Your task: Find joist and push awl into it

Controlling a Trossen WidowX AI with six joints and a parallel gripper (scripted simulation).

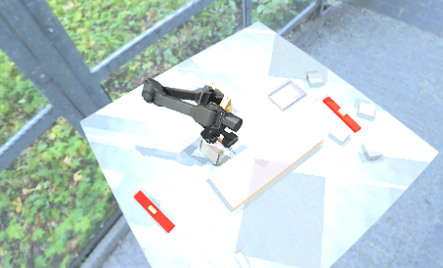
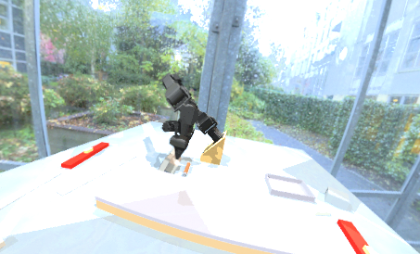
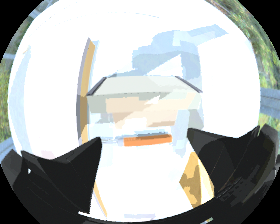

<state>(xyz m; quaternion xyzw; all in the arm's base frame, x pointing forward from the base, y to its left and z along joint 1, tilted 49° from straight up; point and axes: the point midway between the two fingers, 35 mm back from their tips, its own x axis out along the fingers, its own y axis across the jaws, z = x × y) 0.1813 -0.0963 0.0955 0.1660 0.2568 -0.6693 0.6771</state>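
The stud finder is 5 cm below my gripper tip, 2 cm to the right of it and 2 cm behind it. From my gripper tip the other things lie so: tray 46 cm to the left, 6 cm below, 2 cm behind; awl 7 cm below, 4 cm to the left, 2 cm ahead; light 6 cm below, 3 cm behind, 1 cm to the right.
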